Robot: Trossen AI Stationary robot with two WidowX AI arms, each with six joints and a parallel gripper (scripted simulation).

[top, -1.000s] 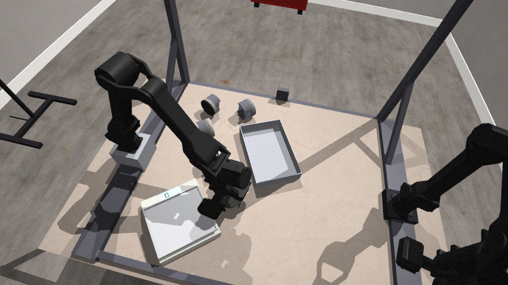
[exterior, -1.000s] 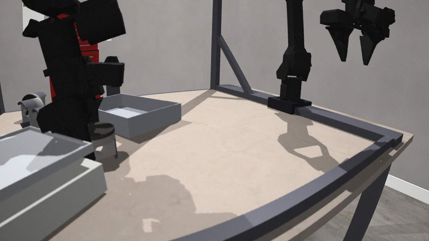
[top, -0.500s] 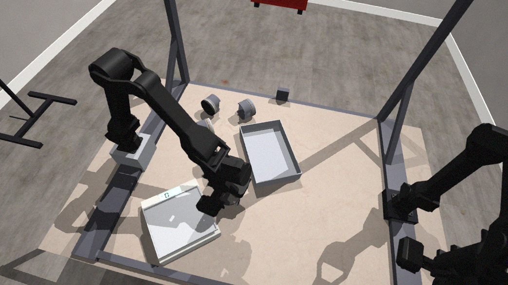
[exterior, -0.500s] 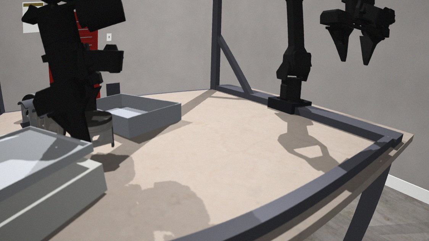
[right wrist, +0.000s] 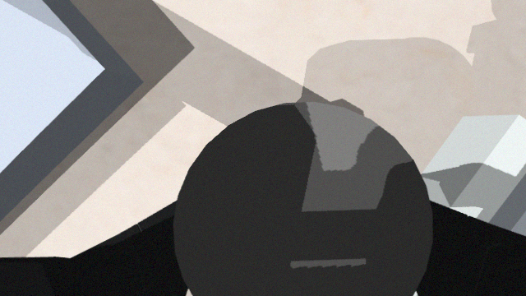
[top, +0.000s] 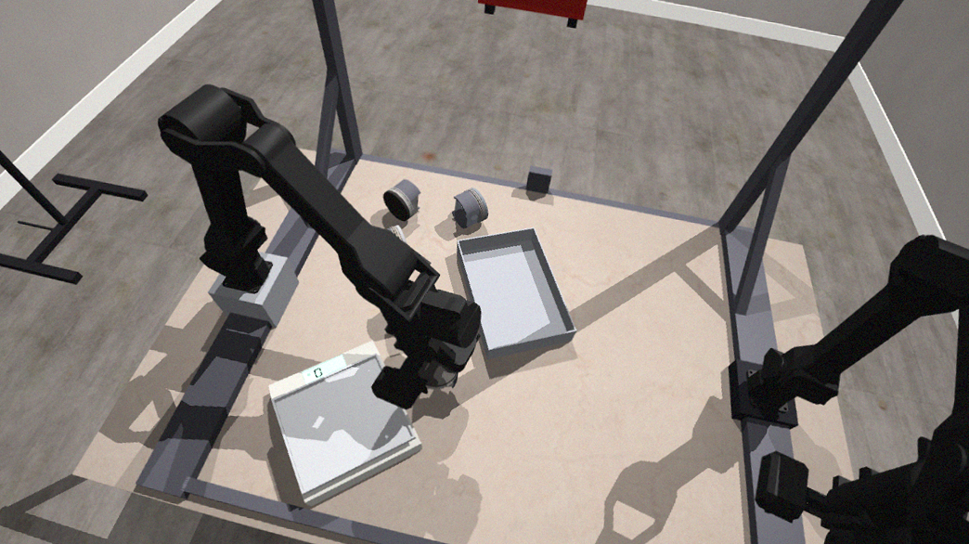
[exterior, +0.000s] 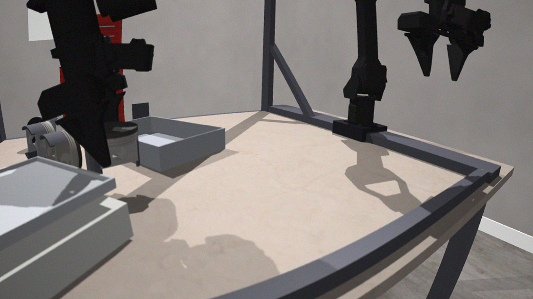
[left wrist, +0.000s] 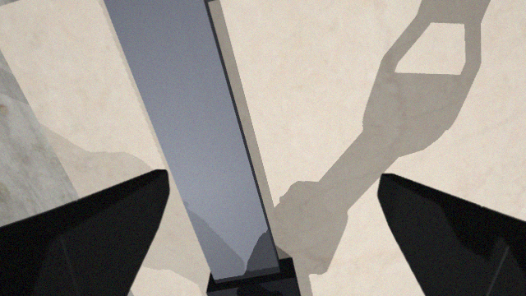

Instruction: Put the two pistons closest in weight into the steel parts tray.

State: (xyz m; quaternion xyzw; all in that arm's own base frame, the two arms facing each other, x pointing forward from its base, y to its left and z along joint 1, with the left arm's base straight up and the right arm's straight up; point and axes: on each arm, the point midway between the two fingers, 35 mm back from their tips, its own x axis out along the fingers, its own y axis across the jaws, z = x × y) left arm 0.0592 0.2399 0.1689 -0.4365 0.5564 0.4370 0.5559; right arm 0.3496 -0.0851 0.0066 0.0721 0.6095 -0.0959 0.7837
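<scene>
My right hand is 110 mm short of the scale pan, 110 mm to the left of it and 30 mm above it. From my right hand the other things lie so: scale (100 mm ahead, 120 mm to the right, 50 mm below); then steel parts tray (200 mm behind, 100 mm to the left, 80 mm below).
</scene>
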